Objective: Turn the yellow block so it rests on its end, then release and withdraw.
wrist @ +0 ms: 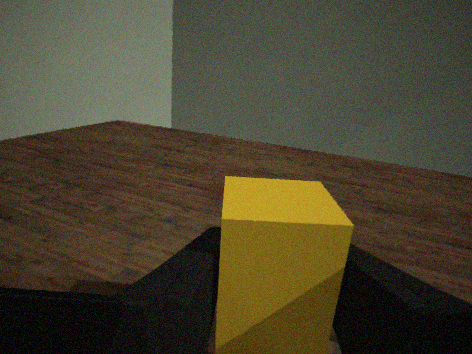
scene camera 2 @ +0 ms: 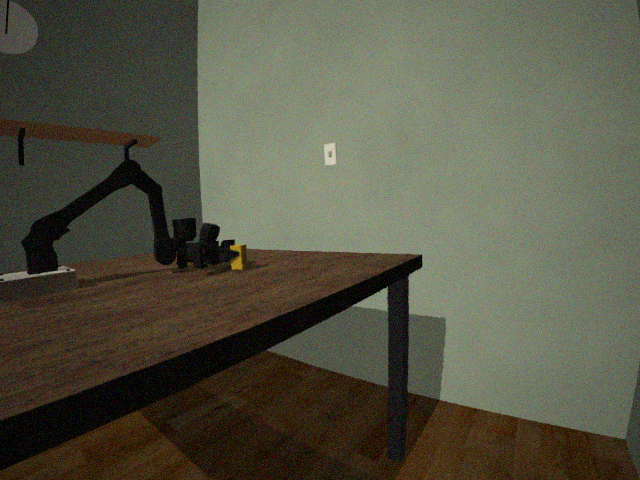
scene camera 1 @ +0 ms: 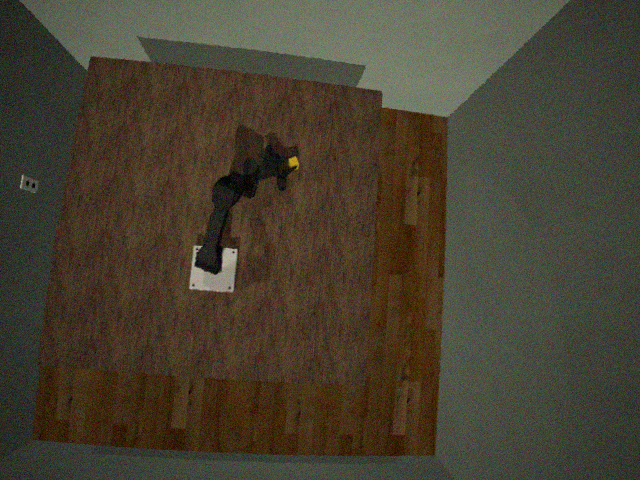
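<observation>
The yellow block (scene camera 1: 293, 163) (scene camera 2: 239, 260) (wrist: 282, 270) is upright, its long side vertical and a small end face up. Its lower end is at or very close to the table top (scene camera 2: 155, 310); I cannot tell whether a thin gap is left. My gripper (scene camera 1: 290, 163) (scene camera 2: 235, 251) (wrist: 268, 241) is shut on the block, reaching in nearly level from the side, with one dark finger on each side of it in the wrist view. The lower part of the block is cut off in the wrist view.
The arm's white base plate (scene camera 1: 222, 281) (scene camera 2: 67, 273) is on the table. The table's right edge (scene camera 1: 376, 206) lies to the right of the block, with wooden floor (scene camera 1: 408, 310) beyond it. A wall shelf (scene camera 2: 77, 133) hangs behind the arm.
</observation>
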